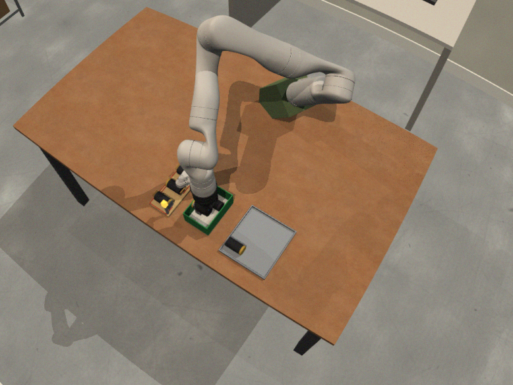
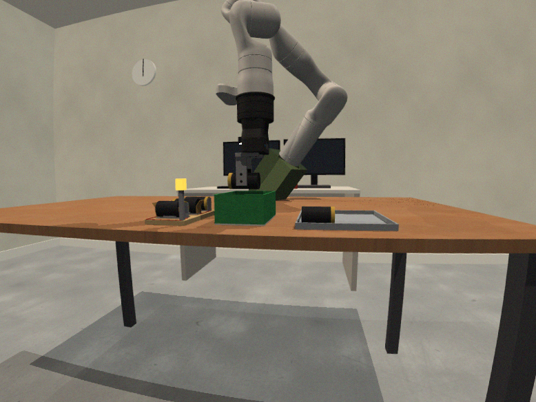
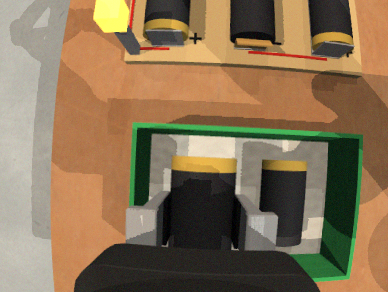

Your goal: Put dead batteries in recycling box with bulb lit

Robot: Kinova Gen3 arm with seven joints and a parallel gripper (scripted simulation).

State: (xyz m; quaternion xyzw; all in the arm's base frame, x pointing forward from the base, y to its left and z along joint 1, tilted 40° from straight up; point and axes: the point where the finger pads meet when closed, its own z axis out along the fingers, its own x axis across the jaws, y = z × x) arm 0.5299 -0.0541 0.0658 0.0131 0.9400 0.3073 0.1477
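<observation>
Right now my hand is 30 mm past the green recycling box and 80 mm above it. The rest, counted from my hand: grey tray 40 mm behind, 200 mm to the left, 90 mm below.
</observation>
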